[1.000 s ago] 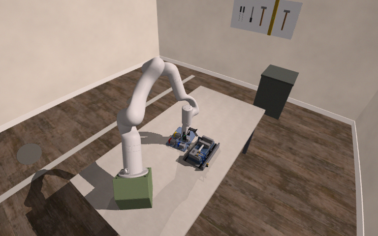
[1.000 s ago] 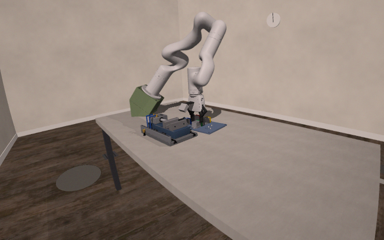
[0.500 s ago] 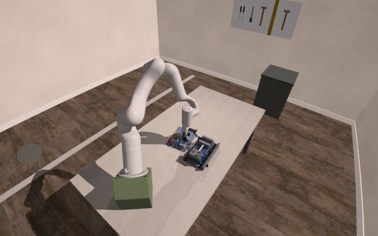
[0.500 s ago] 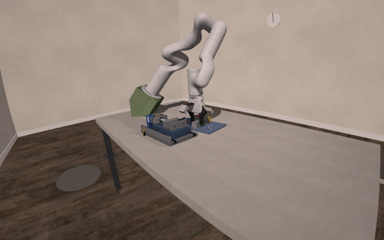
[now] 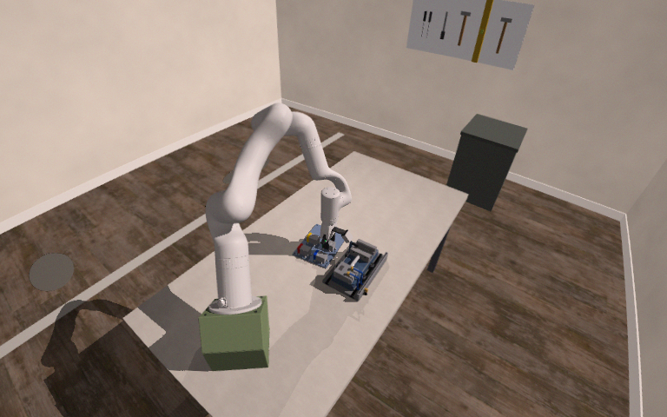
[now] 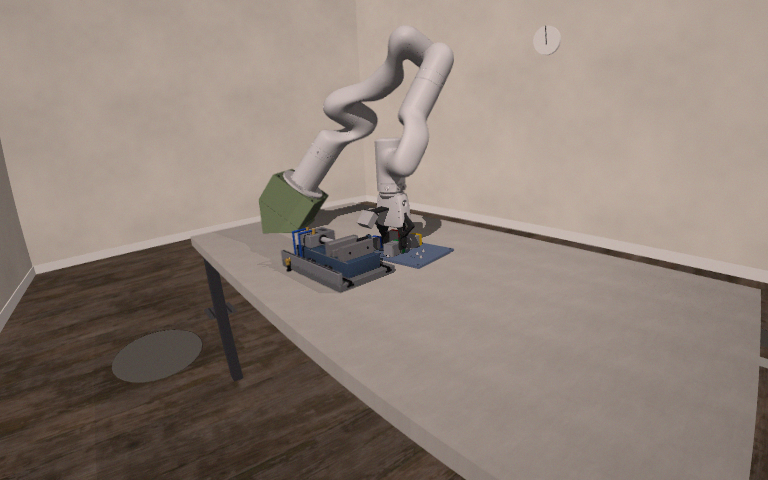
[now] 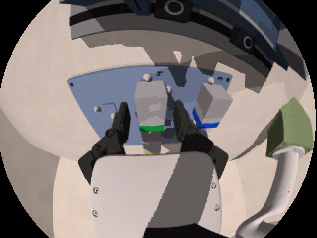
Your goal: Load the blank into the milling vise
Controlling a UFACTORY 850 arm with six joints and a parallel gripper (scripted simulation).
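Now: hand 20 mm above the green-ended blank. From my hand the other things lie so: blue infeed plate: 50 mm to the left, 40 mm below; then yellow-ended blank: 10 mm behind, 90 mm to the left, 20 mm below; then blue-ended blank: 90 mm behind, 10 mm to the right, 20 mm below.
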